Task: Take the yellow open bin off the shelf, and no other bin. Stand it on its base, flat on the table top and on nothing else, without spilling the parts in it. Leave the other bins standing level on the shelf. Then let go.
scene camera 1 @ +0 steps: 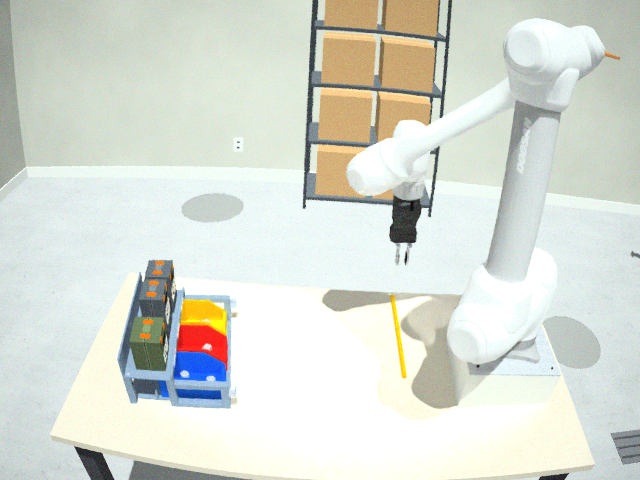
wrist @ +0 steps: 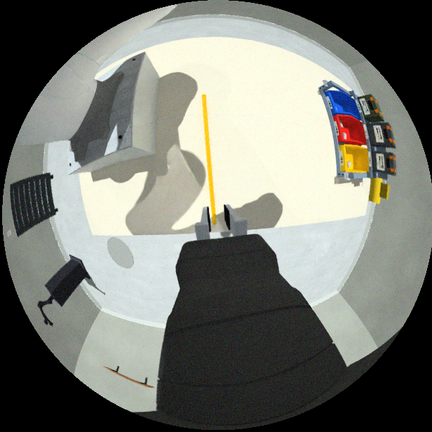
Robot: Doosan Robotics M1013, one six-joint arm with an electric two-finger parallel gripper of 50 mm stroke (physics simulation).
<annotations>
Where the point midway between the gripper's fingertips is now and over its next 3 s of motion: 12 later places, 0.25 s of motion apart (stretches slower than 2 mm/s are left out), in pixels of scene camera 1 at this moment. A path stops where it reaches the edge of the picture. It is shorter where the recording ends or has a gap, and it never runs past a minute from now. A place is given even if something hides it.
My gripper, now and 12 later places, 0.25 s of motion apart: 401,263; 385,265; 363,269; 336,272; 319,275; 287,279; 271,281; 247,298; 228,314; 226,318; 226,317; 226,318; 226,324
</annotations>
